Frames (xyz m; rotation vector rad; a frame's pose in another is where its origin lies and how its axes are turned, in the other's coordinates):
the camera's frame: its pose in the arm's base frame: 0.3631 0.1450 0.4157 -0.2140 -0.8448 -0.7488
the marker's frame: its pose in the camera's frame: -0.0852 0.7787 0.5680 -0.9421 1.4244 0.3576
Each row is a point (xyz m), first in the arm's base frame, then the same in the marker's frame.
Working: the arm's base frame: its pose in the marker's frame: 0.9643 -0.2652 -0.9768 0.5431 -0.9219 0.6951

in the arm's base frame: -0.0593 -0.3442 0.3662
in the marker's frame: 1.0011 -0.7621 -0.8881
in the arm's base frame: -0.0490 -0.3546 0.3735
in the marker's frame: 1.0092 -0.7708 -0.8770
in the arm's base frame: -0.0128 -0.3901 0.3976
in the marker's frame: 1.0380 -0.7999 -0.8385
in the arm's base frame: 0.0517 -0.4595 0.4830
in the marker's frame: 1.0713 -0.8848 -0.7494
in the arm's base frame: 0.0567 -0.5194 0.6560
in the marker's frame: 1.0266 -1.0416 -0.6661
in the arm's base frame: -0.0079 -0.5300 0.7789
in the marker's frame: 0.9426 -1.1526 -0.6611
